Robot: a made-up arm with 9 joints. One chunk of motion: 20 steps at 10 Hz.
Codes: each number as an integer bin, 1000 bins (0 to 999) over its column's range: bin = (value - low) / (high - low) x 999, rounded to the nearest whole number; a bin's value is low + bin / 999 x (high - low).
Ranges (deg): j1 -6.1..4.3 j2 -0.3..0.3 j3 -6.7..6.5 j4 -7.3..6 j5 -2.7..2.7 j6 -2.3..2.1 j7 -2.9..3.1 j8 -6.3..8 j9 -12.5..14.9
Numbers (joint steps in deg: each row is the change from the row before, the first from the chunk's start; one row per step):
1: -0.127 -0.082 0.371 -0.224 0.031 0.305 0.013 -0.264 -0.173
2: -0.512 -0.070 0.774 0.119 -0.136 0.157 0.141 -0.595 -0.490
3: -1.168 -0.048 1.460 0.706 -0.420 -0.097 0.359 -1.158 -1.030
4: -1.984 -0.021 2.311 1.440 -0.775 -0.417 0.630 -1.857 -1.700
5: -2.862 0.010 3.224 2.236 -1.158 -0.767 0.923 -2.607 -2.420
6: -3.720 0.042 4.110 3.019 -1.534 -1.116 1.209 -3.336 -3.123
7: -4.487 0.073 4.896 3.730 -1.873 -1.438 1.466 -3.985 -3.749
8: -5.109 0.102 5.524 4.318 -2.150 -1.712 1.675 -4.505 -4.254
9: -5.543 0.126 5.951 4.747 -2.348 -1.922 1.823 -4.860 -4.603
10: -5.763 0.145 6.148 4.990 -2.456 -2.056 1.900 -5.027 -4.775
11: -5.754 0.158 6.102 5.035 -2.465 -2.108 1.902 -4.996 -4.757
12: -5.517 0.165 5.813 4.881 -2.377 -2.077 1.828 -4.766 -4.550
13: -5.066 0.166 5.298 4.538 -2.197 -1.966 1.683 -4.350 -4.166
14: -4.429 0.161 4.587 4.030 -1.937 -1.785 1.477 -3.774 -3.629
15: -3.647 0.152 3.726 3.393 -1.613 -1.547 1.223 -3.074 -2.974
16: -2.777 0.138 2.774 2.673 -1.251 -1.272 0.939 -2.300 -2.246
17: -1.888 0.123 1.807 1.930 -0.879 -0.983 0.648 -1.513 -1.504
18: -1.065 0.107 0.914 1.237 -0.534 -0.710 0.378 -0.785 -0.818
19: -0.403 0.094 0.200 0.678 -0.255 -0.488 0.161 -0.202 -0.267
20: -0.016 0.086 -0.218 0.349 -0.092 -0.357 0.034 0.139 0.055
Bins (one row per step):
1: 574 363 535 531 505 591 485 422 449
2: 537 383 566 557 474 558 506 399 438
3: 474 420 618 601 422 500 543 359 418
4: 395 465 682 656 356 428 588 310 394
5: 311 516 751 716 285 348 637 258 368
6: 229 569 818 775 216 269 684 207 342
7: 155 621 878 828 153 196 727 162 319
8: 95 669 925 873 102 134 762 125 301
9: 54 709 957 905 65 86 786 101 288
10: 32 741 972 923 45 55 799 89 282
11: 33 763 969 927 43 44 800 91 282
12: 56 774 947 915 60 51 787 107 290
13: 99 776 908 889 93 76 763 136 304
14: 161 768 854 851 141 117 729 176 323
15: 236 753 789 803 201 171 686 225 347
16: 319 729 717 749 268 233 639 279 374
17: 405 704 644 693 337 299 591 334 401
18: 484 678 576 641 401 361 546 385 426
19: 547 656 522 599 452 411 510 426 446
20: 584 643 491 575 482 441 489 450 458

